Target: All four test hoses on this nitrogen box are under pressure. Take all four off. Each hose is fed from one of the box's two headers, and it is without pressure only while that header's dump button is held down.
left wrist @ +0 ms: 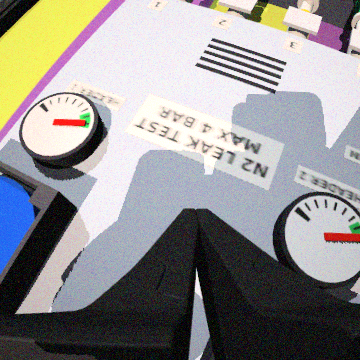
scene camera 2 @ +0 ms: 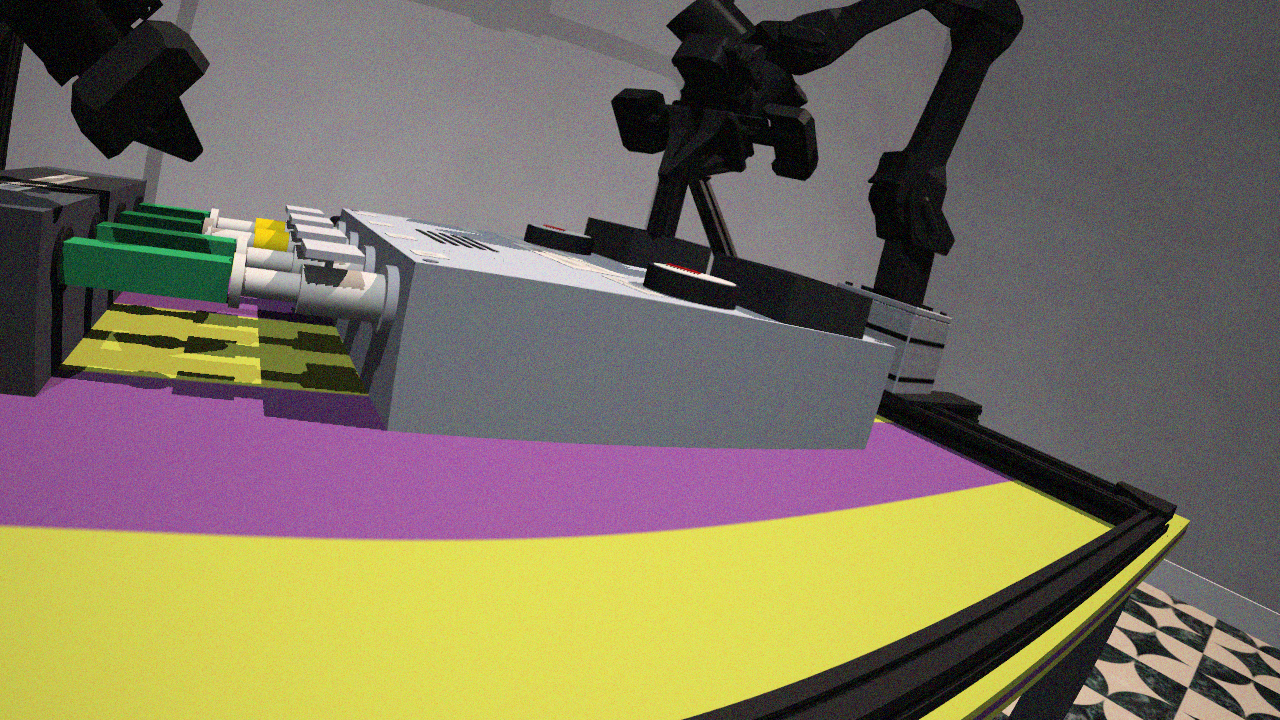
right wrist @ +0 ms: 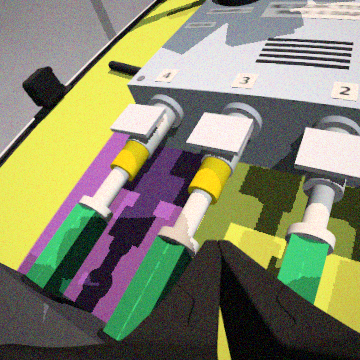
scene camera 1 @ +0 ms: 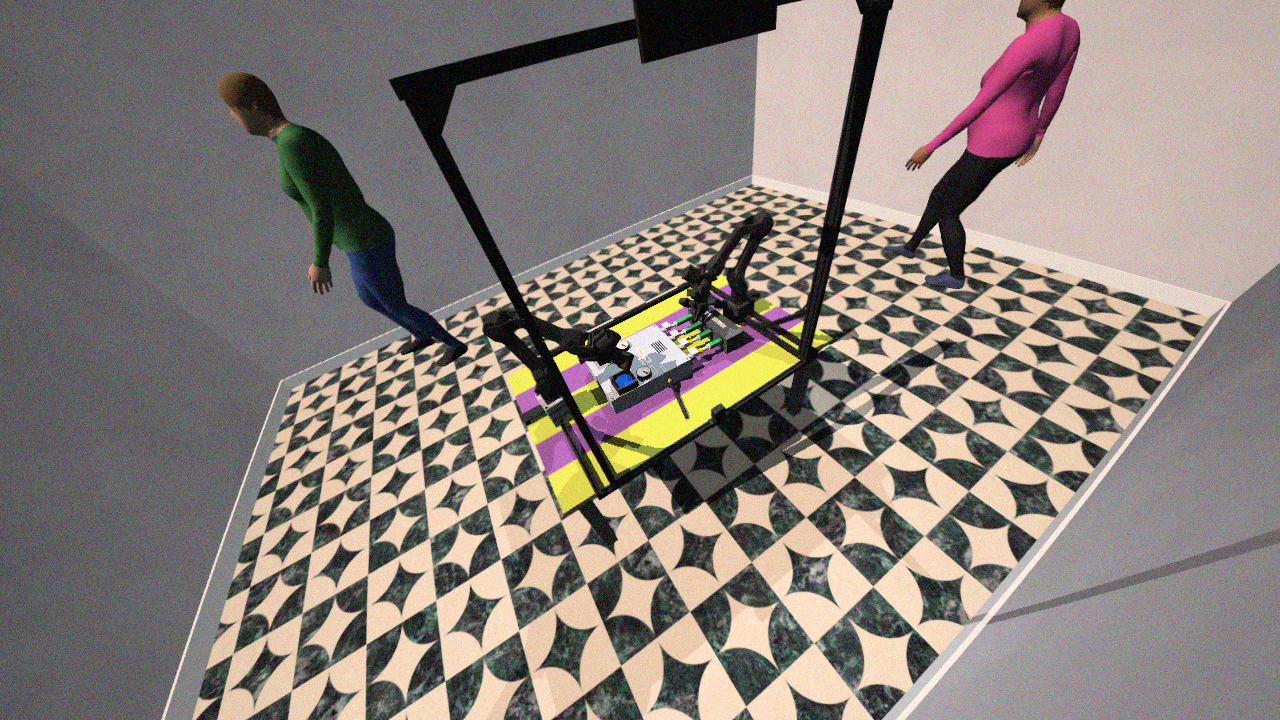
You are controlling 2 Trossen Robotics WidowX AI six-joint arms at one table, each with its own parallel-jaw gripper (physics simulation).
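Pixels of known places: left gripper, between the fingertips: [left wrist: 194, 219] [scene camera 2: 662, 179]; right gripper, between the fingertips: [scene camera 2: 196, 155] [right wrist: 215, 250] [scene camera 1: 695, 322]; left arm's base, origin of its link: [scene camera 2: 897, 300] [scene camera 1: 551, 395]; right arm's base, origin of its link: [scene camera 1: 738, 299].
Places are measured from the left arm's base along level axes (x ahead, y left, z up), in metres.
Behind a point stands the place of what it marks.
Observation:
The grey nitrogen box [scene camera 1: 657, 344] @[x 0.468, y -0.054, z -0.031 m] [scene camera 2: 626, 367] @[x 0.425, y 0.079, z -0.068 m] [left wrist: 165, 65] @[x 0.443, y -0.008, z -0.031 m] [right wrist: 215, 60] @[x 0.474, y -0.141, z -0.031 m] lies on the table. Hose 4 [right wrist: 75, 245] @[x 0.649, y -0.194, z -0.050 m], hose 3 [right wrist: 147, 287] @[x 0.661, y -0.133, z -0.047 m] and hose 2 [right wrist: 305, 265] @[x 0.631, y -0.058, z -0.047 m] have green grips and reach the box's ports. Yellow bands show on 3 and 4; none shows on 2. The nearest hose [scene camera 2: 147, 268] @[x 0.670, y 0.015, z -0.054 m] shows no yellow. The header 1 gauge [left wrist: 60, 127] @[x 0.353, y 0.039, z -0.017 m] has its needle at green; the header 2 gauge [left wrist: 325, 240] @[x 0.325, y -0.144, z -0.017 m] needle points near green. A blue button [left wrist: 12, 220] @[x 0.284, y 0.037, z -0.015 m] is partly visible. My left gripper [left wrist: 194, 219] @[x 0.300, y -0.069, z 0.043 m] is shut above the box, between the gauges. My right gripper [right wrist: 215, 250] @[x 0.648, y -0.092, z -0.003 m] is shut above the hoses.
A dark block [scene camera 1: 723, 329] @[x 0.715, y -0.190, z -0.031 m] [scene camera 2: 22, 286] @[x 0.726, y 0.033, z -0.063 m] stands at the hoses' green ends. A black guard [left wrist: 50, 235] @[x 0.284, y 0.013, z -0.021 m] surrounds the blue button. Another blue button [scene camera 1: 624, 381] @[x 0.245, y -0.134, z -0.016 m] shows in scene camera 1. A black rod [scene camera 1: 682, 400] @[x 0.371, y -0.303, z -0.098 m] lies beside the box. Black frame posts rise around the striped table.

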